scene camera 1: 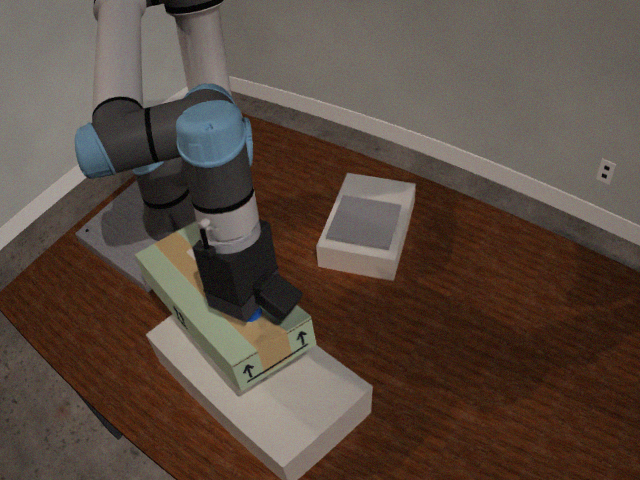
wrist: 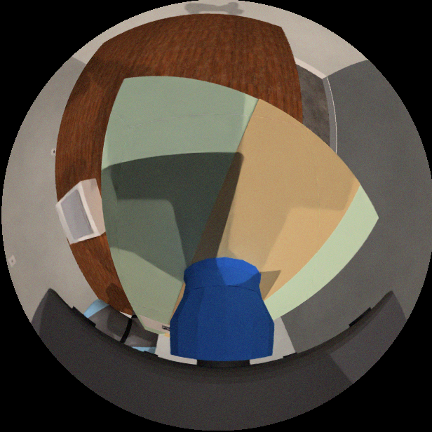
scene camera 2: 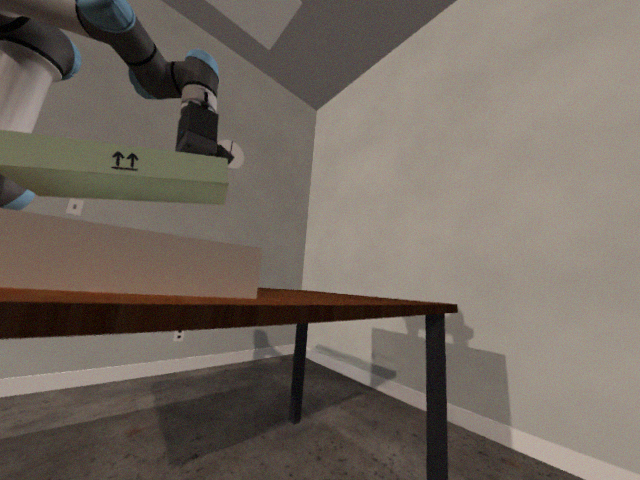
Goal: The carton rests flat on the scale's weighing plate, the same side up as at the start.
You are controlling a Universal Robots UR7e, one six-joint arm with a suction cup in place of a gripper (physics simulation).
A large white block shows in scene camera 1 and in scene camera 2; in the wrist view it is hidden by a green carton. A white scale shows in scene camera 1 and in the wrist view; in scene camera 2 it is hidden by a large white block. One and the same spot on the white scale: (wrist: 80, 210) is (scene camera 1: 360, 240). The same spot on the large white block: (scene camera 2: 51, 253) is (scene camera 1: 174, 372).
